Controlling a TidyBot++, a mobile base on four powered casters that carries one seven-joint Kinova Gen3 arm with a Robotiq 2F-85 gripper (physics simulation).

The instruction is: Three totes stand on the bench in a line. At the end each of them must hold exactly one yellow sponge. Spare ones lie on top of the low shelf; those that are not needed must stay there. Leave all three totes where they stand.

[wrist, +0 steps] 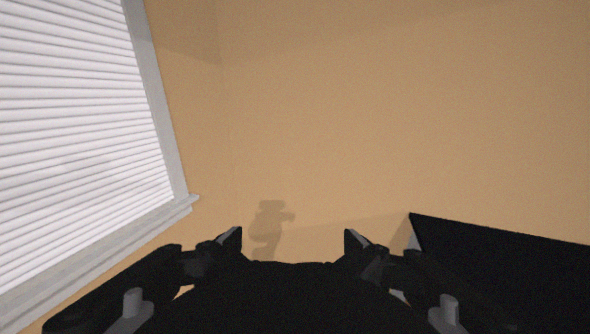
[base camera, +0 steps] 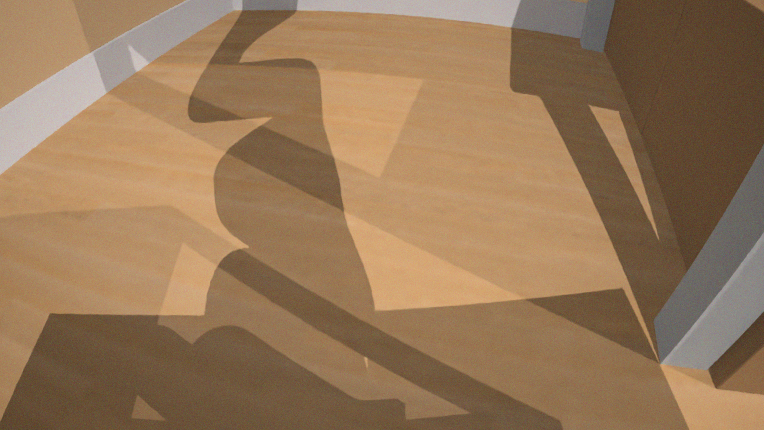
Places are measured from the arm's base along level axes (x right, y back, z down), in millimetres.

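Where they show: gripper, fingertip midpoint: point(wrist: 292, 239).
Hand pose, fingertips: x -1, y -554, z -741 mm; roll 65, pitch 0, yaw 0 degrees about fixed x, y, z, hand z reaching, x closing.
Things, the pixels of their top centre, and the offset from my fingertips. "spot": a spot on its surface instead. Level surfaces: height alone.
- bench's black top at its surface level: dz +375 mm
- grey leg at a spot on its surface: point(base camera: 597, 26) spot: dx +551, dy -469, dz +1077 mm
- wooden floor at its surface level: dz +1137 mm
- window with white blinds, surface spot: point(wrist: 75, 125) spot: dx -537, dy -319, dz -32 mm
My gripper point(wrist: 292, 239) is open and empty in the wrist view, with its two fingertips well apart in front of the tan wall. Part of the bench's black top point(wrist: 520, 265) shows at the lower right, beyond and to the right of the right finger. In the base camera view, a grey leg of the bench point(base camera: 705, 315) stands close at the right edge. The three totes, the yellow sponges and the low shelf do not show in either view.
Brown boxes point(base camera: 695, 106) stand along the right in the base camera view, by another grey leg point(base camera: 597, 26). A white baseboard point(base camera: 80, 85) runs along the left wall. Shadows fall across the wooden floor point(base camera: 454, 213). A window with white blinds point(wrist: 75, 125) is at the wrist view's left.
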